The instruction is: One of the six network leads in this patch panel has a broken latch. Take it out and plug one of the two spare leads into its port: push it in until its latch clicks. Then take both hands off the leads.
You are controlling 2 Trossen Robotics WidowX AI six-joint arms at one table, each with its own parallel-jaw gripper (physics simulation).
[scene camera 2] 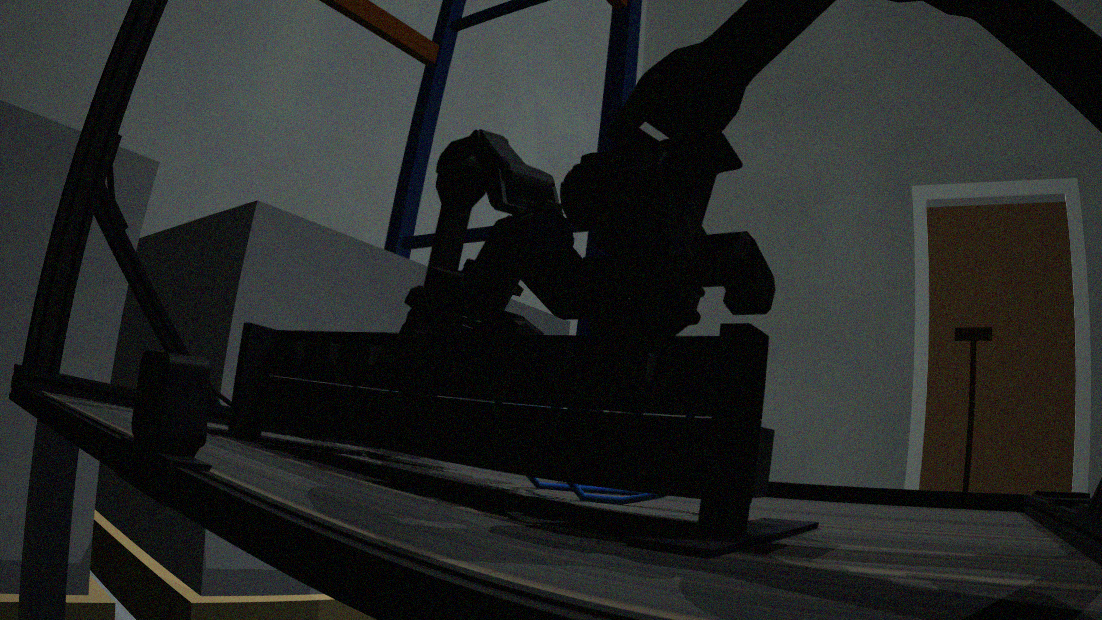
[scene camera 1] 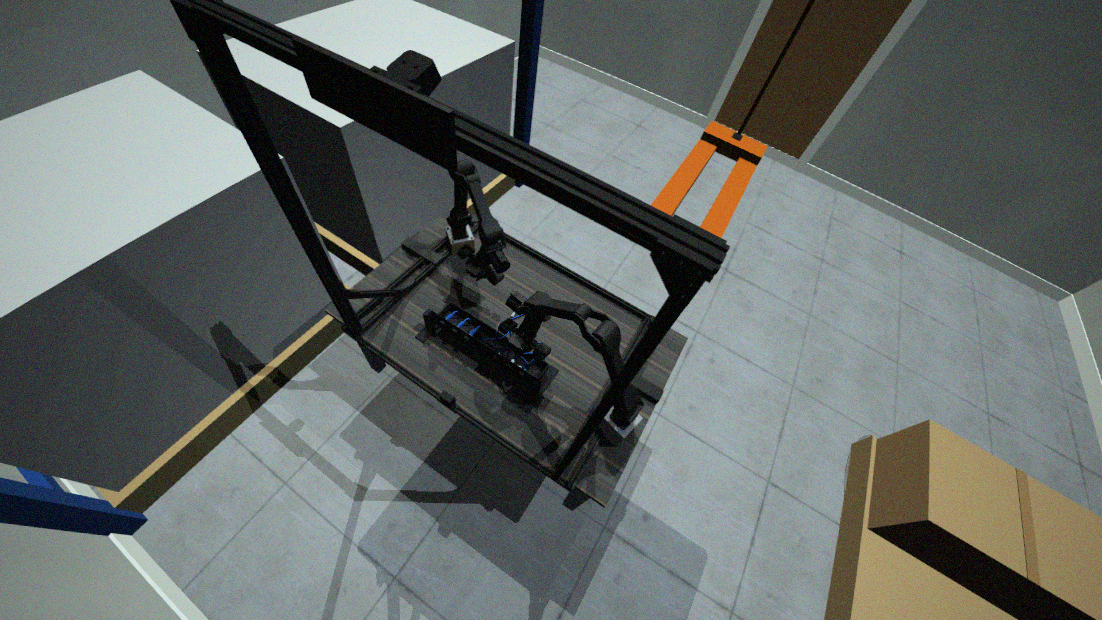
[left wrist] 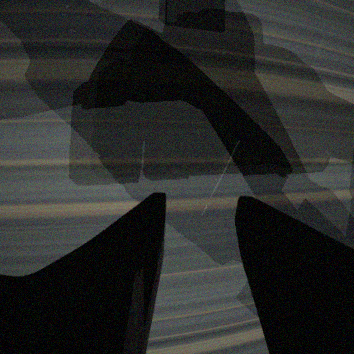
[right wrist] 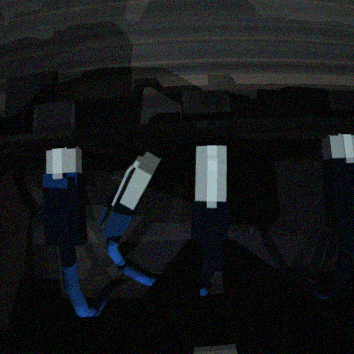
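Pixels of known places: left gripper, fingertip midpoint: (scene camera 1: 474, 278) (left wrist: 200, 206); right gripper, fingertip midpoint: (scene camera 1: 517, 356) (right wrist: 209, 250); left arm's base at its link origin: (scene camera 1: 459, 233); right arm's base at its link origin: (scene camera 1: 622, 417).
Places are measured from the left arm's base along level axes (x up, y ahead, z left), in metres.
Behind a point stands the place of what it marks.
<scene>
The black patch panel (scene camera 1: 482, 352) @(x -0.027, y 0.561, z -0.072 m) (scene camera 2: 487, 400) @(x -0.004, y 0.609, z -0.039 m) stands on the wooden table. In the right wrist view grey plugs with blue leads sit along it: one at the left (right wrist: 63, 159) @(x 0.021, y 0.697, z 0.030 m), one tilted and leaning (right wrist: 138, 182) @(x 0.011, y 0.670, z 0.022 m), one in the middle (right wrist: 211, 173) @(x 0.016, y 0.648, z 0.005 m) and one at the right edge (right wrist: 338, 145) @(x 0.021, y 0.612, z -0.030 m). My right gripper (scene camera 1: 515, 324) is down at the panel, shut on the middle lead below its plug; its fingers are lost in the dark. More of this plug shows than of its neighbours. My left gripper (scene camera 1: 490, 268) @(x 0.021, y 0.270, z -0.015 m) (left wrist: 200, 206) @(x 0.021, y 0.270, z -0.015 m) hangs above the table behind the panel, fingers apart and empty.
A black gantry frame (scene camera 1: 586, 197) @(x 0.971, y 0.929, z -0.065 m) spans the table, with posts at its corners. A loop of blue cable (scene camera 2: 598, 492) @(x -0.068, y 0.435, z 0.123 m) lies on the table (scene camera 1: 586, 381) @(x -0.069, y 0.774, z 0.254 m) at the panel's foot. The scene is very dark.
</scene>
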